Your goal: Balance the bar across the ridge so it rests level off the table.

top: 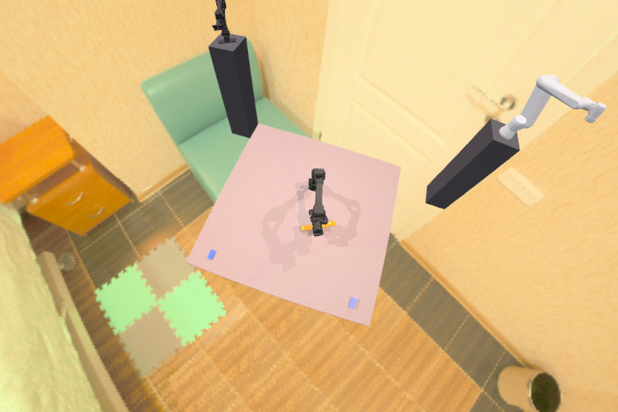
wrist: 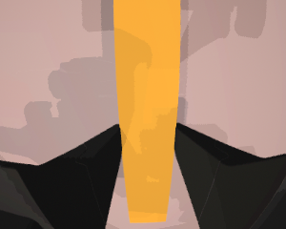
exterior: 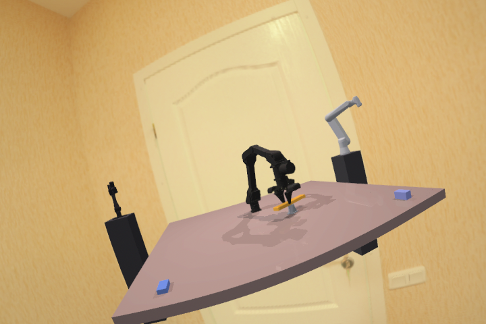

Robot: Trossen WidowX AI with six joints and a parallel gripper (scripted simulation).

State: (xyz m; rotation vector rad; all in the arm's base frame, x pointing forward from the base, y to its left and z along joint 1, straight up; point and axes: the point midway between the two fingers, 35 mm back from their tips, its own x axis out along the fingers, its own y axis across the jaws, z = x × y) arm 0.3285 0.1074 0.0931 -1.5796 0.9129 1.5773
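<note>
Right now my gripper tip is 20 mm to the right of the yellow bar and 10 mm past it.
</note>
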